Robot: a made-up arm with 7 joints. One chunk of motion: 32 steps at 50 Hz.
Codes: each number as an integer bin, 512 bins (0 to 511) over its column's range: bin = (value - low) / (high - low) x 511, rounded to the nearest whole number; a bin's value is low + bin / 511 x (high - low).
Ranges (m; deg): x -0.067..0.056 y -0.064..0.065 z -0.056..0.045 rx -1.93..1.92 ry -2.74..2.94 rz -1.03..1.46
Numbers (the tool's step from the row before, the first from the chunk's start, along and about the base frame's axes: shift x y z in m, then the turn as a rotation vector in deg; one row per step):
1: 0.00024 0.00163 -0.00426 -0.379 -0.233 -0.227
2: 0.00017 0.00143 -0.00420 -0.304 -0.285 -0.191
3: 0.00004 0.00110 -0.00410 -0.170 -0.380 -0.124
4: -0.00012 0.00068 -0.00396 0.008 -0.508 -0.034
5: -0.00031 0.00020 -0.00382 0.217 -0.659 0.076
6: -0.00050 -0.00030 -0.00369 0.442 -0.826 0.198
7: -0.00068 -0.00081 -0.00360 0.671 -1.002 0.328
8: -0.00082 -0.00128 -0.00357 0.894 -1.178 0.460
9: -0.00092 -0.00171 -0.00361 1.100 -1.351 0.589
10: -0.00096 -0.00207 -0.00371 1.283 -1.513 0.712
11: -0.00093 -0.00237 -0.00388 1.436 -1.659 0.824
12: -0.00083 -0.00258 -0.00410 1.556 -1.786 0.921
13: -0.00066 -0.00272 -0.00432 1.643 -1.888 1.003
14: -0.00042 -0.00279 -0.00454 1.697 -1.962 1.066
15: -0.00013 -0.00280 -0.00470 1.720 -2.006 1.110
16: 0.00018 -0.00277 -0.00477 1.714 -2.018 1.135
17: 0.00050 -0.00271 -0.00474 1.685 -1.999 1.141
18: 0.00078 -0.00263 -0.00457 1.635 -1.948 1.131
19: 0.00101 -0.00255 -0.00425 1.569 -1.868 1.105
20: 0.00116 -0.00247 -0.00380 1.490 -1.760 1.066
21: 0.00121 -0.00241 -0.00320 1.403 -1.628 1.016
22: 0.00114 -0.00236 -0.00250 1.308 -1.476 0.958
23: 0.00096 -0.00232 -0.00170 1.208 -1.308 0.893
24: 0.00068 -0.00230 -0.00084 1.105 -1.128 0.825
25: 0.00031 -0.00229 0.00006 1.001 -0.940 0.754
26: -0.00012 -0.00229 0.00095 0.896 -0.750 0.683
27: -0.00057 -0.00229 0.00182 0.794 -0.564 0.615
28: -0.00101 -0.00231 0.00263 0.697 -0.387 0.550
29: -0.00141 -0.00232 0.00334 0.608 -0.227 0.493
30: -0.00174 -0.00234 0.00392 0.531 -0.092 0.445
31: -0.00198 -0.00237 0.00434 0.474 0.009 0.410
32: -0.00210 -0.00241 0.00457 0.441 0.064 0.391
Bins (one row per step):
1: 279 260 262 206 226 165
2: 279 259 262 216 221 172
3: 279 258 263 234 212 186
4: 278 256 263 257 201 204
5: 277 254 264 285 187 227
6: 276 252 265 315 172 252
7: 276 250 265 345 156 279
8: 275 248 265 375 141 306
9: 275 247 265 402 125 332
10: 274 245 265 426 110 357
11: 274 244 264 447 97 380
12: 275 243 263 463 86 400
13: 276 243 261 474 77 417
14: 277 242 260 481 70 430
15: 278 242 260 484 66 439
16: 279 243 259 484 65 444
17: 280 243 259 480 67 446
18: 282 243 260 473 71 443
19: 283 243 262 464 78 438
20: 283 244 264 454 88 430
21: 283 244 267 442 100 420
22: 283 244 271 430 114 408
23: 282 244 275 416 129 395
24: 281 244 279 403 145 381
25: 280 244 284 389 162 366
26: 278 244 288 375 179 352
27: 276 244 293 362 196 338
28: 274 244 297 349 212 324
29: 272 244 300 337 226 313
30: 271 244 303 327 238 303
31: 270 244 305 319 247 296
32: 270 244 306 315 252 292

